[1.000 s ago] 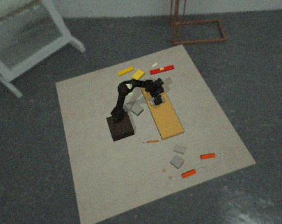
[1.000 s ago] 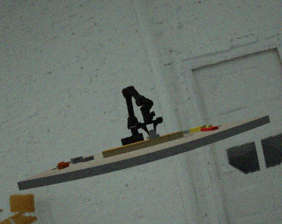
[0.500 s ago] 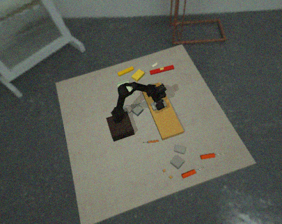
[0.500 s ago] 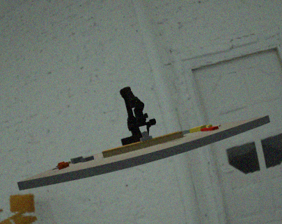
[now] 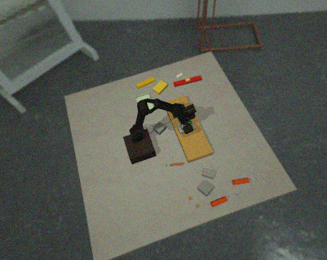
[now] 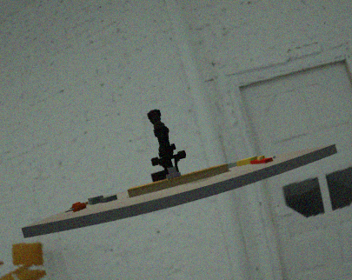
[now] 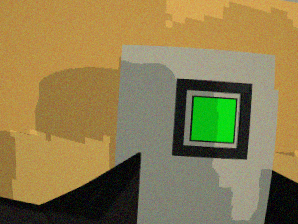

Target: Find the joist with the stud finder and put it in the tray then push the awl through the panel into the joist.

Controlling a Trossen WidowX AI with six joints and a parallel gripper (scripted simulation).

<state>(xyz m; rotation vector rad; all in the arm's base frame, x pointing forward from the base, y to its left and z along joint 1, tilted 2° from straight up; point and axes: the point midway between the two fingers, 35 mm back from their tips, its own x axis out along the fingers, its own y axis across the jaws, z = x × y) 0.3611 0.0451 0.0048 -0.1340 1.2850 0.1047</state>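
Now: gripper tip 280 mm past the pale green tray, 300 mm to the right of it and 50 mm above it. The rest, counted from my gripper tip: stud finder (10 mm ahead, 20 mm above); then awl (160 mm behind, 250 mm to the right, 60 mm below); then yellow block (130 mm behind, 430 mm to the left, 50 mm below).
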